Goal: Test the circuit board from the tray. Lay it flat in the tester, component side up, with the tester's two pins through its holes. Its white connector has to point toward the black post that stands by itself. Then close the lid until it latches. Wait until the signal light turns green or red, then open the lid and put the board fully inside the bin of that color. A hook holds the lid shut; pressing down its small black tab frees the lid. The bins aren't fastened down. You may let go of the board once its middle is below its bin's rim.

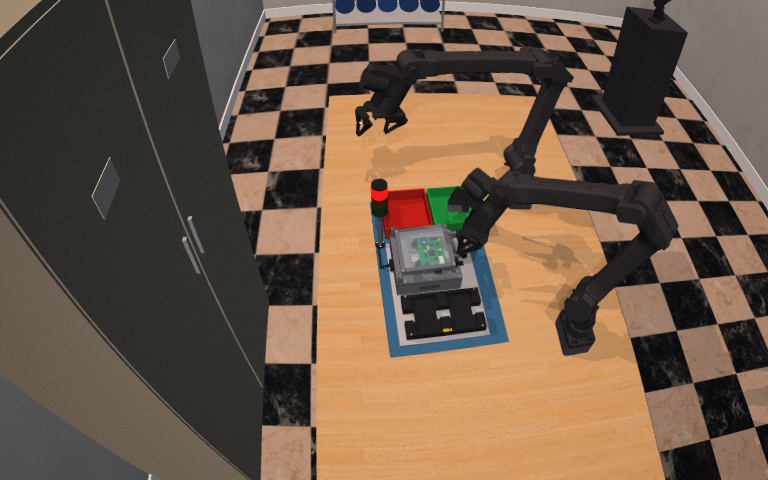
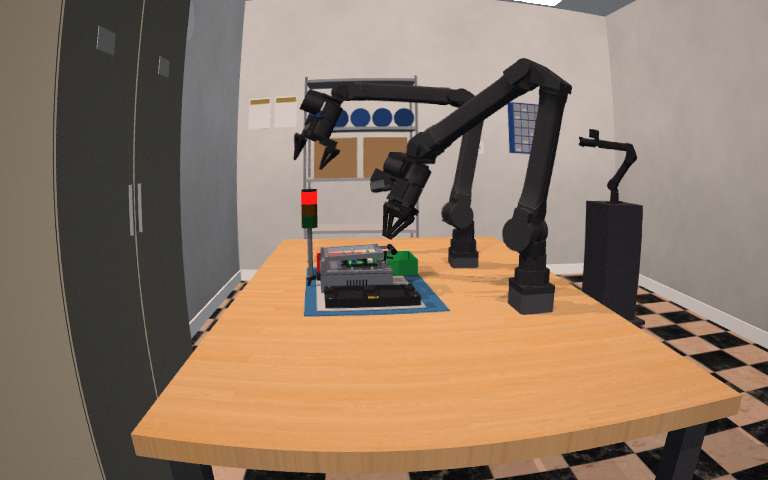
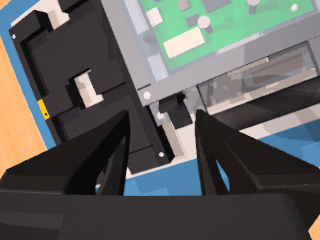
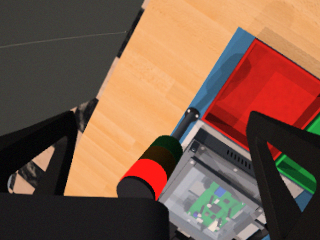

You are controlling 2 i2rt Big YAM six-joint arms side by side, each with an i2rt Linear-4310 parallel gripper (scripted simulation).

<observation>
In view: my left gripper [image 2: 386, 237], my right gripper [image 1: 371, 133], a green bin [image 1: 439, 196], a red bin [image 1: 409, 208], a clear lid [image 1: 427, 248] and a hook [image 3: 174, 105].
My left gripper is seen too in image 1 [image 1: 459, 250] and in image 3 [image 3: 162, 119]. My right gripper is seen too in image 2 [image 2: 307, 164] and in image 4 [image 4: 161, 120]. The clear lid also shows in image 2 [image 2: 366, 251] and in image 3 [image 3: 165, 54]. Image 3 does not show the green bin: it is out of frame. Image 3 misses the red bin: it is out of frame.
</observation>
